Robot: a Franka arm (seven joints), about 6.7 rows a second.
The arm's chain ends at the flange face. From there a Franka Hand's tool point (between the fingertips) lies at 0.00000 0.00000 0.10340 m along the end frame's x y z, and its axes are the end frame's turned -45 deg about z.
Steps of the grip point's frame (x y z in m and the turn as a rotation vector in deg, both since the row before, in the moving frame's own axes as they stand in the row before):
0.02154 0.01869 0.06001 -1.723 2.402 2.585
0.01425 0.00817 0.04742 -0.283 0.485 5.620
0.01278 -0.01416 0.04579 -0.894 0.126 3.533
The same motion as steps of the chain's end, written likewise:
0.02317 -0.00127 0.06015 0.480 2.917 2.585
0.01486 -0.00409 0.04742 0.143 0.543 5.620
-0.00225 -0.02007 0.04580 -0.543 0.721 3.533

